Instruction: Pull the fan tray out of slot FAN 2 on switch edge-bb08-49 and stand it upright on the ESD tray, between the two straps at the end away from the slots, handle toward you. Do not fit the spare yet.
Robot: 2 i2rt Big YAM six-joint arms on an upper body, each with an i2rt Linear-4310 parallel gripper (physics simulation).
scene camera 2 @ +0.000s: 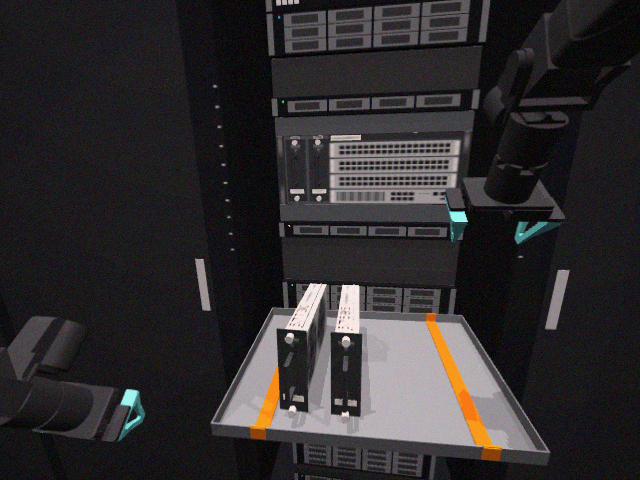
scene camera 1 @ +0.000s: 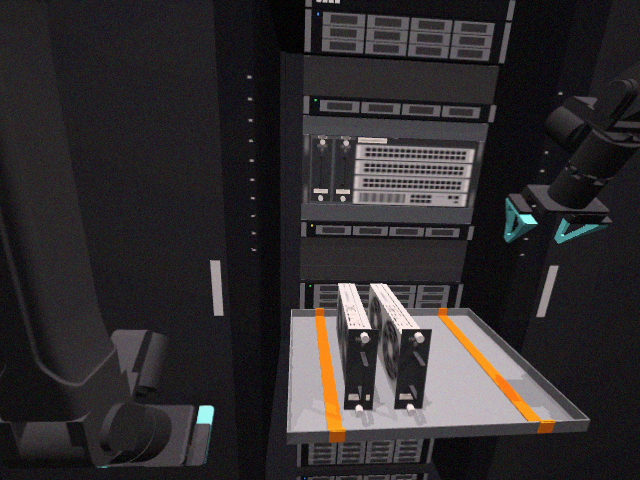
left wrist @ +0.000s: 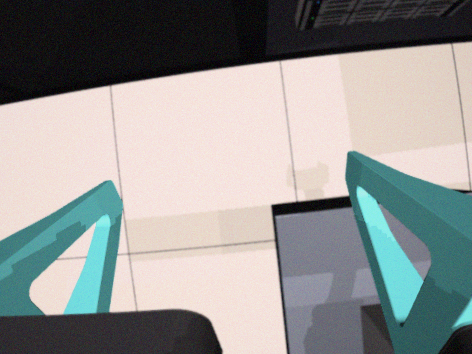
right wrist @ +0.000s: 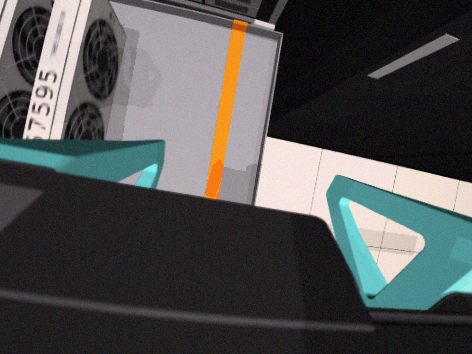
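The switch (scene camera 1: 413, 168) (scene camera 2: 393, 165) has two narrow dark fan trays, left (scene camera 1: 321, 170) (scene camera 2: 296, 170) and right (scene camera 1: 343, 170) (scene camera 2: 318, 170), seated in its slots; their labels are unreadable. Two more fan trays, left (scene camera 1: 358, 369) (scene camera 2: 293, 369) and right (scene camera 1: 412, 369) (scene camera 2: 346, 374) (right wrist: 95, 65), stand upright and apart on the ESD tray (scene camera 1: 439, 408) (scene camera 2: 403, 408), between its orange straps, nearer the left one, handles toward the scene cameras. My left gripper (scene camera 1: 206, 414) (scene camera 2: 135, 413) (left wrist: 228, 178) is open, left of the ESD tray. My right gripper (scene camera 1: 534, 240) (scene camera 2: 486, 240) (right wrist: 252, 168) is open, above the tray's right side.
The left strap (scene camera 1: 326, 361) (scene camera 2: 267, 405) and right strap (scene camera 1: 488, 364) (scene camera 2: 457, 379) (right wrist: 227, 100) run front to back. The ESD tray has a raised rim. Servers (scene camera 1: 408, 36) (scene camera 2: 377, 25) fill rack positions above and below the switch. Dark cabinet sides flank the rack.
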